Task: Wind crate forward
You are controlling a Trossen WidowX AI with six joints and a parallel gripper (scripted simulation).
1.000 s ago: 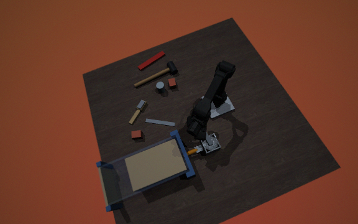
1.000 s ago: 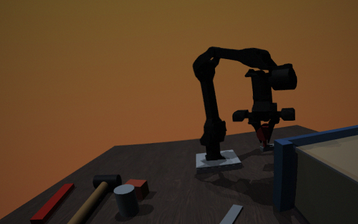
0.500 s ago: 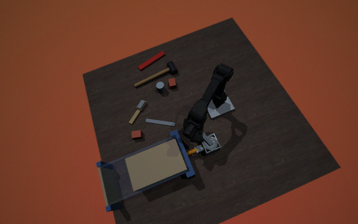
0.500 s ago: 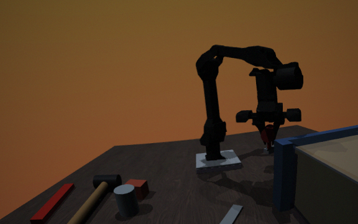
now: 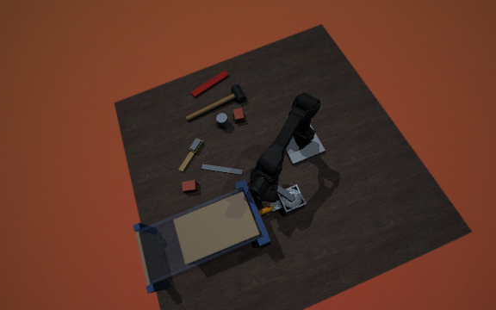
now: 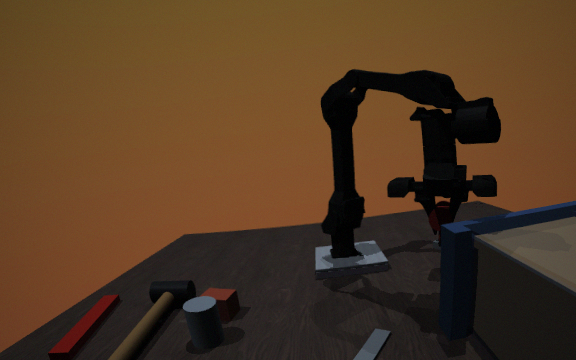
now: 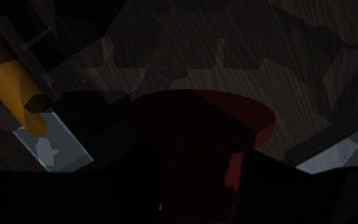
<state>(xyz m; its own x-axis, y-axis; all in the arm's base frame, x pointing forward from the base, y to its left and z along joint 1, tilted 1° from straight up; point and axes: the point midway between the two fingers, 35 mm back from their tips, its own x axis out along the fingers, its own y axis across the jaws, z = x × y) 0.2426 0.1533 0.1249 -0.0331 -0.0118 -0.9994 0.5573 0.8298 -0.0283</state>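
My gripper tip is 20 mm past the winch handle, 30 mm to the right of it and 10 mm above it. The rest, counted from my gripper tip: red knob (20 mm above); blue steel frame (110 mm ahead, 80 mm to the left, 10 mm below); winch (60 mm behind, 80 mm to the left, 80 mm below).
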